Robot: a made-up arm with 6 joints.
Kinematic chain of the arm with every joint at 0, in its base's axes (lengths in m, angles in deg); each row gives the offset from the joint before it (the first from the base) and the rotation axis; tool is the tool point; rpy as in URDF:
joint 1: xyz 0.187 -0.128 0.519 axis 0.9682 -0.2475 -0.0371
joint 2: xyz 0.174 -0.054 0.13 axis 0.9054 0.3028 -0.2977
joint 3: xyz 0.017 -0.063 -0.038 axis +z
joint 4: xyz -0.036 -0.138 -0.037 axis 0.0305 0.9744 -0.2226
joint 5: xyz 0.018 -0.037 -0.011 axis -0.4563 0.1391 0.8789
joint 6: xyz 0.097 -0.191 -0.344 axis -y
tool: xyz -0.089 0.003 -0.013 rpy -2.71 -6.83 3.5
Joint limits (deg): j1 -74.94..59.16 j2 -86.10..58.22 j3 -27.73..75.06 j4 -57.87..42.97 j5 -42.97..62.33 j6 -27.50..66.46
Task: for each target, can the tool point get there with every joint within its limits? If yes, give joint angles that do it. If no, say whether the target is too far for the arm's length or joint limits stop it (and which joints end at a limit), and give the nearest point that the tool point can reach.
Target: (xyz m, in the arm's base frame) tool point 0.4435 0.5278 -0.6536
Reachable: no: too far | nearest point 0.3930 0.1013 -0.0070 | short by 0.776 m
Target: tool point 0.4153 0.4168 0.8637
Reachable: no: joint limits stop it (at a limit: joint 2, joint 3, joint 4, joint 5, joint 6) | nearest point 0.6128 0.3375 0.8393 | short by 0.214 m
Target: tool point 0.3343 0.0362 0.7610
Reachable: no: joint limits stop it (at a limit: joint 1, joint 2, joint 3, joint 5) | nearest point 0.5762 0.1161 0.7387 | short by 0.256 m
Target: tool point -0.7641 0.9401 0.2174
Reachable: no: too far | nearest point -0.0865 0.2249 0.4135 | short by 1.005 m
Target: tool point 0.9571 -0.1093 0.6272
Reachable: yes | joints -39.20 -61.16 38.65 -46.40 24.59 12.25
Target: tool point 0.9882 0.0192 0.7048
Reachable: yes | joints -61.96 -69.93 20.52 -33.99 34.54 22.04
